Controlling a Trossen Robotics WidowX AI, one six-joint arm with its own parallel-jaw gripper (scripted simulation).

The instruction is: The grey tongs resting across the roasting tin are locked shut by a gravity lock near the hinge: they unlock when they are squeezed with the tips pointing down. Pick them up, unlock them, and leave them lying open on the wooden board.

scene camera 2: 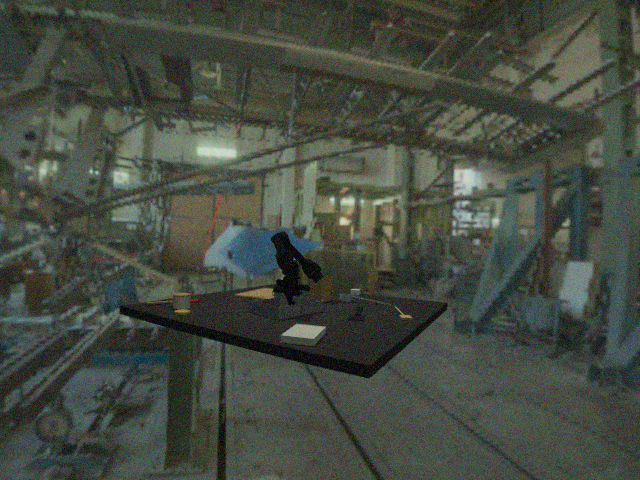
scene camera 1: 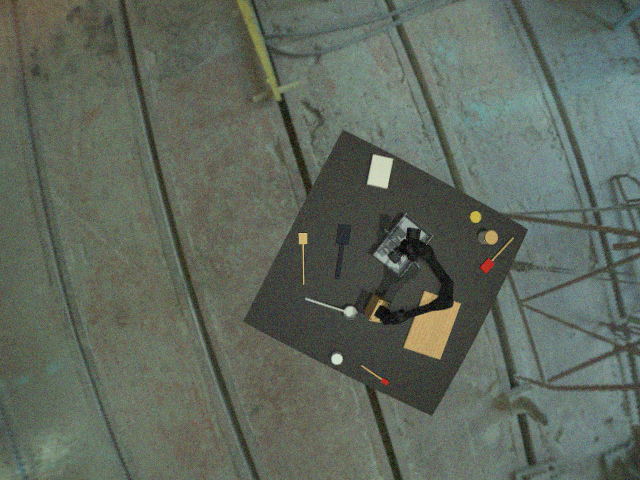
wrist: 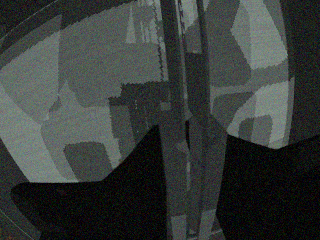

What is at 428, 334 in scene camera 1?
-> A wooden board.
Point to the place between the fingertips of the gripper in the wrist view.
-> At 172, 130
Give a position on a roasting tin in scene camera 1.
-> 399, 269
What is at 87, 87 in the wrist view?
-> A roasting tin.
